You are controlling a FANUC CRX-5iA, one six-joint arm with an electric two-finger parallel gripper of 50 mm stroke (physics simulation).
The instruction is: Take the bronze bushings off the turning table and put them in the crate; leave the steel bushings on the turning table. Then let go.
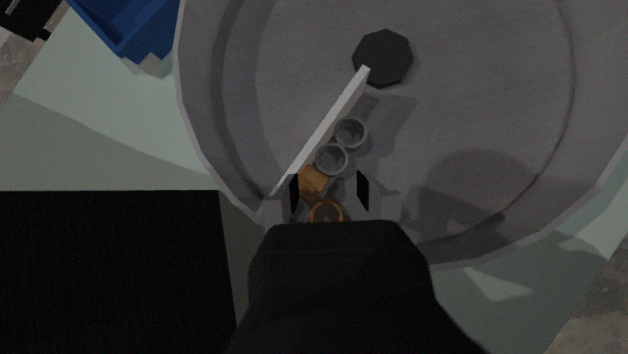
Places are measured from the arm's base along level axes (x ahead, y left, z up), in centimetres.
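Pixels of known places: gripper, fingertip midpoint: [327,184].
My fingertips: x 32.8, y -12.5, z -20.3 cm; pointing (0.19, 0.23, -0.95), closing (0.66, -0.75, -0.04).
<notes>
Ahead of a thing's pixels: the offset from my fingertips to its top centre. "pt": to the spot under its first point.
The turning table {dz -3.6, dx +14.5, dy +3.9 cm} [475,110] is a grey round dish. Two steel bushings [351,133] [331,159] stand upright beside the pale bar on it. A bronze bushing {dz -1.3, dx -1.0, dy +1.4 cm} [314,182] lies on its side next to the nearer steel one. A second bronze bushing [326,213] shows its ring end upward, its lower edge hidden by the dark gripper body. My gripper [327,184] is open and empty. Both bronze bushings show in the gap between its fingers, nearer the left finger; the height above them is hard to tell. A blue crate {pt dz -6.1, dx +0.3, dy +32.5 cm} [145,37] shows partly at the upper left.
A pale straight bar {pt dz +0.2, dx +4.2, dy +3.3 cm} [327,122] runs from near the dark hub {dz -3.6, dx +14.5, dy +3.9 cm} [384,57] to the dish's lower-left rim. A large black block [110,270] fills the lower left. A dark object [30,17] shows at the upper-left corner.
</notes>
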